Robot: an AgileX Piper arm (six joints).
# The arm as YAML. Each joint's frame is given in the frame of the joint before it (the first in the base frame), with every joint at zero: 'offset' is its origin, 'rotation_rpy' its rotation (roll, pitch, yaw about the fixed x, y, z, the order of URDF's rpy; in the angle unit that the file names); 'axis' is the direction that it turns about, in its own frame. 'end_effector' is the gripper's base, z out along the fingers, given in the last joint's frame.
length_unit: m
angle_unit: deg
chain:
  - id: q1
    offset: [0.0, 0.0, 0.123]
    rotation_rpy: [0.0, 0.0, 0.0]
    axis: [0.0, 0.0, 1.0]
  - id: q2
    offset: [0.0, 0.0, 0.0]
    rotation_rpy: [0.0, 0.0, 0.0]
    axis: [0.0, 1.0, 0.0]
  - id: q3
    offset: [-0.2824, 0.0, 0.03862]
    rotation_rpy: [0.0, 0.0, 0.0]
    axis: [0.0, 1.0, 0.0]
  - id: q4
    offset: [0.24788, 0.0, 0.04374]
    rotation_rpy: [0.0, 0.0, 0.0]
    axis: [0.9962, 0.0, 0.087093]
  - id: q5
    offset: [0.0, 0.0, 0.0]
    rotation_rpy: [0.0, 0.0, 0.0]
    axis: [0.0, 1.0, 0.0]
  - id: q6
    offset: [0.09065, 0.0, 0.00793]
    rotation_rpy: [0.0, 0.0, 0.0]
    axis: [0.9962, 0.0, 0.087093]
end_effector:
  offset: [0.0, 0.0, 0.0]
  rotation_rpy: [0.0, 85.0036, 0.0]
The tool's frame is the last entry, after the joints.
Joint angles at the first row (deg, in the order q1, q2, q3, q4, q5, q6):
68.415 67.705 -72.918 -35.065 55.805 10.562
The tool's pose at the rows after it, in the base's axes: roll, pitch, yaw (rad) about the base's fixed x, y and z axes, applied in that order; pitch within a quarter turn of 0, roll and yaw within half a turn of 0; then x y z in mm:
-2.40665, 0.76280, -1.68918, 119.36, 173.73, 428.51
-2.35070, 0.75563, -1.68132, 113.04, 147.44, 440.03
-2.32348, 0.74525, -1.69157, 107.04, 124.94, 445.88
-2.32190, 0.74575, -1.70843, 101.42, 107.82, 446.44
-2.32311, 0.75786, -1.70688, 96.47, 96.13, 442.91
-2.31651, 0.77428, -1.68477, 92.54, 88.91, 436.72
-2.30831, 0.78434, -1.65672, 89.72, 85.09, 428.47
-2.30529, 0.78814, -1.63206, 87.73, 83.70, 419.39
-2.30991, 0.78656, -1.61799, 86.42, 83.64, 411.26
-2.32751, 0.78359, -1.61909, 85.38, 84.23, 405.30
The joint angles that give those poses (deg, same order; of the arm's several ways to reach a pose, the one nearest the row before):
68.414 63.321 -72.962 -36.963 59.353 8.523
68.415 59.257 -72.943 -38.863 63.002 6.741
68.414 55.793 -72.546 -40.012 66.295 5.341
68.413 52.801 -71.464 -40.254 68.317 4.804
68.411 50.066 -69.504 -39.961 68.379 4.693
68.411 47.620 -66.922 -39.574 66.929 4.693
68.418 45.623 -64.069 -39.213 64.989 4.699
68.413 44.123 -61.317 -38.756 63.062 4.696
68.414 43.163 -59.119 -38.254 61.666 4.697
68.410 42.701 -57.763 -37.441 61.027 4.692

